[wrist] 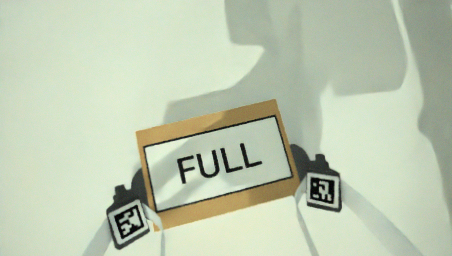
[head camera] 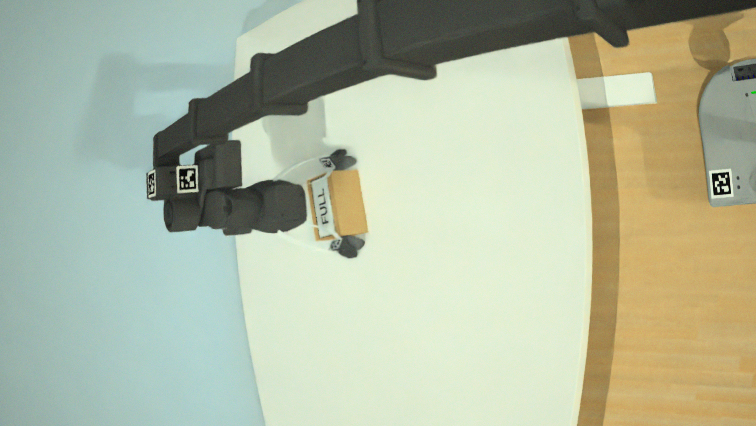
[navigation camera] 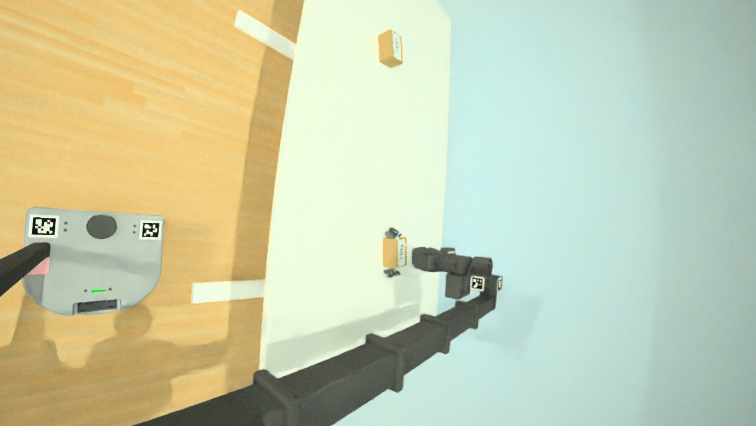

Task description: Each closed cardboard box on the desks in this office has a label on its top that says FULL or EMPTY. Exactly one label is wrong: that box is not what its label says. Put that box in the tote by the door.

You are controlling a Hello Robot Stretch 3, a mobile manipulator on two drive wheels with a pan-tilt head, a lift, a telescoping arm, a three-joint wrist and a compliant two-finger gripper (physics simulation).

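Places are measured from the robot's base along level axes (x ahead, y left, z up), in millimetres.
Pixels of known places: gripper, fingertip midpoint: (head camera: 354, 202) (navigation camera: 386, 252); robot's base, origin of the base link: (navigation camera: 102, 225).
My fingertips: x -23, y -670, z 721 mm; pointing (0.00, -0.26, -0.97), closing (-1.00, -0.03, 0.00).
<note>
For each thing: its top centre in the pictures, then the offset to it from my fingertips. "spot": a spot on its surface instead. Level surfaces: height alone.
- closed cardboard box, middle of its top: (head camera: 322, 206) (navigation camera: 401, 252) 51 mm up, 3 mm ahead, 10 mm right
- white top label, surface spot: (head camera: 323, 211) spot: 50 mm up, 9 mm ahead, 10 mm right
- white desk, its level: 1 mm down
- second closed box, middle of its top: (navigation camera: 397, 46) 50 mm up, 643 mm ahead, 64 mm left
A closed cardboard box (head camera: 351, 203) (navigation camera: 391, 254) (wrist: 250, 116) has a white top label (head camera: 323, 211) (wrist: 220, 164) that reads FULL. It is upright and appears to rest on the white desk (head camera: 449, 291) (navigation camera: 359, 158) (wrist: 60, 75); little shadow shows around it. My gripper (head camera: 347, 202) (navigation camera: 392, 252) (wrist: 222, 173) is shut on this box, one dark pad against each short side. A second closed box (navigation camera: 390, 48) stands at the upper end of the desk in the navigation view; its label is too small to read. The tote does not show.
My arm (head camera: 312, 68) (navigation camera: 412, 343) reaches over the desk, with the wrist near the desk's edge by the pale blue area. My base (head camera: 724, 137) (navigation camera: 95, 259) stands on the wooden floor on the other side. White desk feet (head camera: 629, 89) (navigation camera: 227, 292) (navigation camera: 264, 34) jut out beneath the desk.
</note>
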